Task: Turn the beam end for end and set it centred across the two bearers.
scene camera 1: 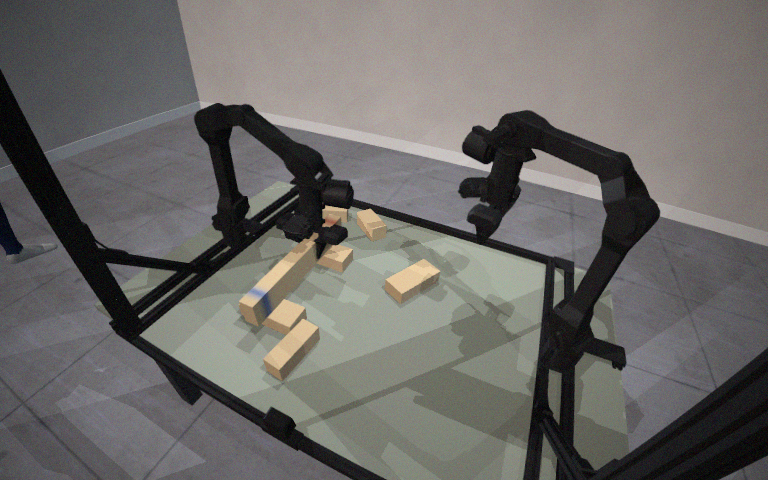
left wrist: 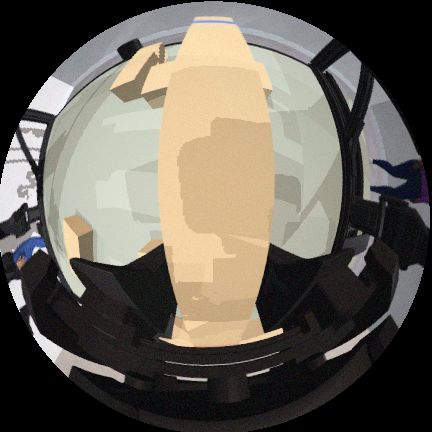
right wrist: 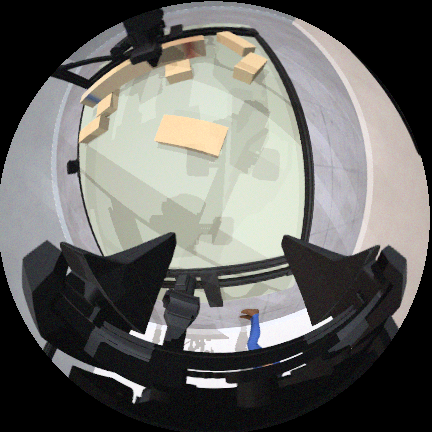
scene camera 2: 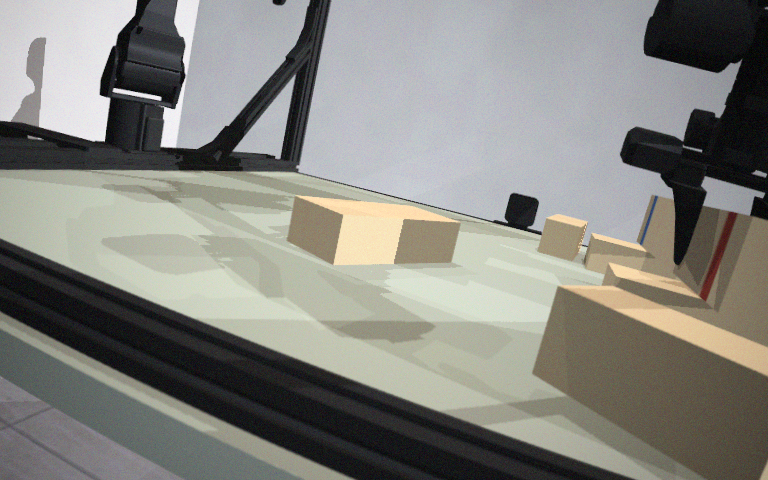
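Seen in the pictures: left gripper, fingertip midpoint: [scene camera 1: 312, 256] [left wrist: 212, 234] [right wrist: 154, 62]; right gripper, fingertip midpoint: [scene camera 1: 486, 234] [right wrist: 231, 239]; left arm's base, link origin: [scene camera 1: 235, 239] [left wrist: 354, 212]; right arm's base, link origin: [scene camera 1: 557, 359] [right wrist: 186, 281] [scene camera 2: 131, 149].
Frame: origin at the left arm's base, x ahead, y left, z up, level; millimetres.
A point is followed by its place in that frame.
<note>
The long wooden beam [scene camera 1: 286, 268] @(x 280, y -96, z 83 mm) [scene camera 2: 753, 266] @(x 273, y 153, z 53 mm) [left wrist: 220, 180] [right wrist: 122, 77] @(x 289, y -71, z 46 mm) has a blue band near its front end in scene camera 1 and a red band near its far end. My left gripper [scene camera 1: 314, 244] @(x 268, y 19, z 29 mm) [left wrist: 212, 234] @(x 268, y 19, z 29 mm) [right wrist: 154, 62] @(x 268, y 19, z 29 mm) is shut on the beam nearer the red end. One low block, a bearer [scene camera 1: 287, 315] @(x 328, y -169, z 19 mm) [scene camera 2: 614, 251] @(x 325, y -132, z 10 mm) [right wrist: 106, 105] @(x 341, y -145, z 19 mm), shows under the beam near the blue band; another bearer [scene camera 1: 336, 257] @(x 322, y 56, z 18 mm) [scene camera 2: 651, 283] @(x 318, y 99, z 19 mm) [right wrist: 178, 71] @(x 342, y 80, z 19 mm) is by the gripper. Whether the beam touches them is unclear. My right gripper [scene camera 1: 482, 234] @(x 683, y 133, z 176 mm) [right wrist: 231, 239] @(x 683, y 133, z 176 mm) is open, high at the back.
A block [scene camera 1: 291, 348] @(x 391, y -240, z 25 mm) [scene camera 2: 560, 236] @(x 389, y -166, z 7 mm) [right wrist: 94, 129] @(x 407, y -189, z 22 mm) lies in front of the near bearer. A wide block [scene camera 1: 412, 281] @(x 542, y 65, z 19 mm) [scene camera 2: 368, 232] @(x 527, y 140, z 6 mm) [right wrist: 191, 135] @(x 546, y 93, z 19 mm) lies mid-table. Two more blocks, one [scene camera 1: 370, 224] @(x 340, y 231, z 28 mm) [right wrist: 250, 67] @(x 359, y 249, z 28 mm) beside the other [scene camera 1: 335, 213] @(x 204, y 248, z 15 mm) [right wrist: 235, 42], lie near the back rail.
</note>
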